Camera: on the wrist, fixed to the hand. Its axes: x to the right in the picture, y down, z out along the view.
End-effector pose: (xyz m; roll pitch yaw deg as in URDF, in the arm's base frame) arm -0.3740 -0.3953 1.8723 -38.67 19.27 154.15
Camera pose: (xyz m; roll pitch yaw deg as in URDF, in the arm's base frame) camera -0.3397 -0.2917 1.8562 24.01 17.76 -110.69
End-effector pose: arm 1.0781 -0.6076 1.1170 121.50 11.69 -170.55
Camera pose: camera 1.0826 -0.7136 1.0869 168.53 -37.04 109.91
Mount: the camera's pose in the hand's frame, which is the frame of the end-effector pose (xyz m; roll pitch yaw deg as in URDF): 0.0188 -0.0779 -0.0758 4.54 -20.23 88.79
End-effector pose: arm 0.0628 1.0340 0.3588 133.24 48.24 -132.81
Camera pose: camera 0.1364 0.9537 0.3416 132.53 -16.42 158.35
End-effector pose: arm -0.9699 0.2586 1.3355 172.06 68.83 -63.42
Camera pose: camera -0.8617 0.2381 1.3412 114.88 5.47 -164.50
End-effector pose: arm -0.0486 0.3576 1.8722 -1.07 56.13 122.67
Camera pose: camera 0.0458 0.3573 1.8152 61.85 -9.58 -164.04
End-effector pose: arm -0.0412 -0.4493 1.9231 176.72 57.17 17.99
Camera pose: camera 0.0001 -0.3496 1.9459 125.90 10.06 -85.77
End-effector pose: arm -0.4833 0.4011 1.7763 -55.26 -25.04 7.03
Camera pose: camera -0.4621 0.2962 1.8031 -26.17 30.76 79.36
